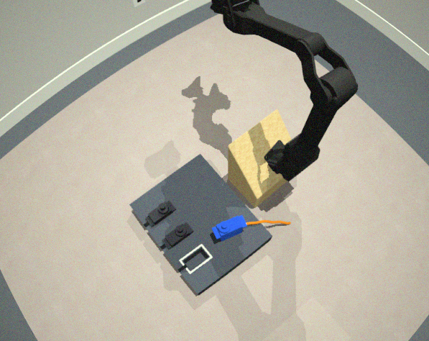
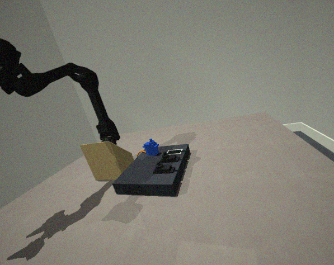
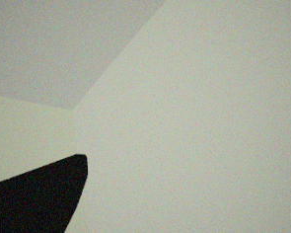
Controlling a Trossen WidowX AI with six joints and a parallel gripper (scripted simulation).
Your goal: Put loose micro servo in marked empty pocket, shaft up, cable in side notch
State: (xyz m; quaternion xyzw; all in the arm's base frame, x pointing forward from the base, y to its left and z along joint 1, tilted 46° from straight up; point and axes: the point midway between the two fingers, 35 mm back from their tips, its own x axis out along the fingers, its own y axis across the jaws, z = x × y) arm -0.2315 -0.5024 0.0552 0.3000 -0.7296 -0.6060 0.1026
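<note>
The dark grey deck lies 52 cm below my gripper tip, 41 cm ahead of it and 29 cm to the left of it.
</note>
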